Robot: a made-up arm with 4 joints. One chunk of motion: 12 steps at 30 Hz.
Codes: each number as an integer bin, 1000 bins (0 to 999) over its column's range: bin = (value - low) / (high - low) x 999, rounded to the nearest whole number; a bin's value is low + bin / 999 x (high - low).
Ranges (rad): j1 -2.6..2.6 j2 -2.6..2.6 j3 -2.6..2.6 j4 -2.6..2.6
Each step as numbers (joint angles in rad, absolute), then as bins.
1 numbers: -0.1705 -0.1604 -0.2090 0.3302
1 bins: 467 469 459 563
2 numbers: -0.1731 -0.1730 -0.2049 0.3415
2 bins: 466 466 460 565
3 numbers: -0.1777 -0.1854 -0.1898 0.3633
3 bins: 465 464 463 569
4 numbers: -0.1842 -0.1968 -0.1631 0.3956
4 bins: 464 462 468 576
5 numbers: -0.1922 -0.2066 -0.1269 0.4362
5 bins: 463 460 475 583
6 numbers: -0.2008 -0.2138 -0.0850 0.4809
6 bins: 461 458 483 592
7 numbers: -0.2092 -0.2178 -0.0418 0.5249
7 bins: 459 458 491 600
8 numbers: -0.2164 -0.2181 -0.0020 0.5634
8 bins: 458 458 499 608
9 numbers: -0.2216 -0.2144 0.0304 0.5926
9 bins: 457 458 505 613
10 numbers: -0.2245 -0.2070 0.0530 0.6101
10 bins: 456 460 510 617
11 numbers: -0.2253 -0.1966 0.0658 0.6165
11 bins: 456 462 512 618
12 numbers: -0.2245 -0.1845 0.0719 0.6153
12 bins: 456 464 513 618
